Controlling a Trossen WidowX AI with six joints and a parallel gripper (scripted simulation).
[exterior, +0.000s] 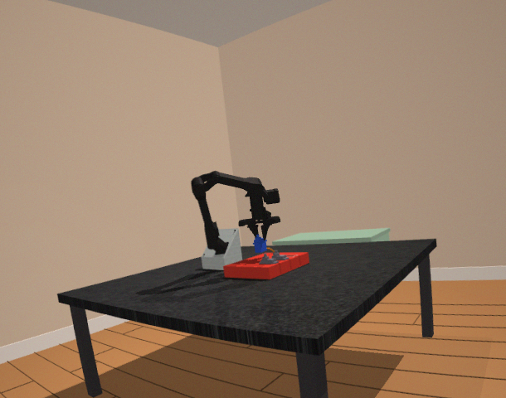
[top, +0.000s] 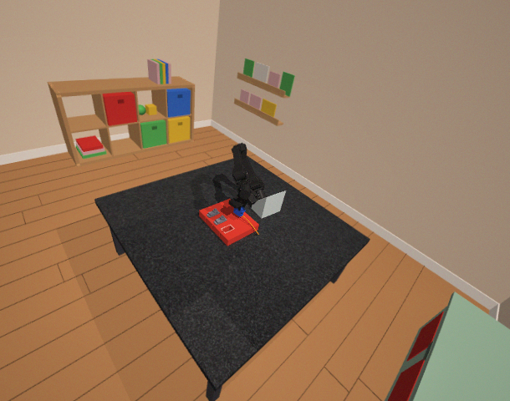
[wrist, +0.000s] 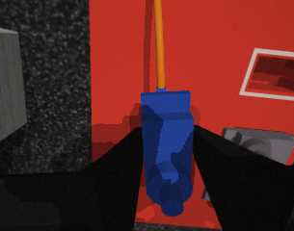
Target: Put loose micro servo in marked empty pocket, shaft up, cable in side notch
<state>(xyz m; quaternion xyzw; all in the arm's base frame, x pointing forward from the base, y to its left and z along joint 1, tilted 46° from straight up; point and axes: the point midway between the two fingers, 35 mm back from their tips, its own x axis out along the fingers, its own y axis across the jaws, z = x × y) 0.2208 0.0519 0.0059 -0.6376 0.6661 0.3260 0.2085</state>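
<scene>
Right now the red deck is 1 cm ahead of my gripper tip, 4 cm to the right of it and 10 cm below it.
</scene>
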